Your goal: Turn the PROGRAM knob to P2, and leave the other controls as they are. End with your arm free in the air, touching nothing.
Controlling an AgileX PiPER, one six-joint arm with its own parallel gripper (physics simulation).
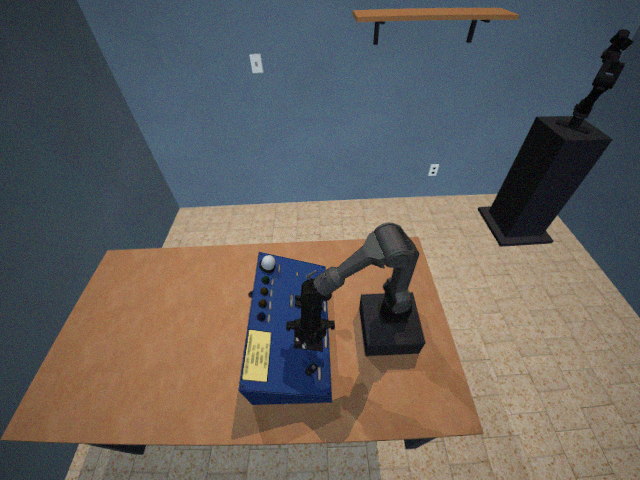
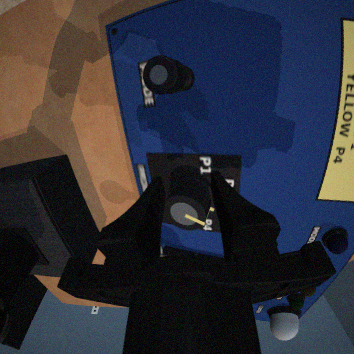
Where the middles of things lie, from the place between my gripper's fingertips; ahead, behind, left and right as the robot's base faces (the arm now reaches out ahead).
Now: the blue control panel [image 1: 275, 364] 90 mm ahead of my hand, 100 mm to the right of it and 20 mm below it.
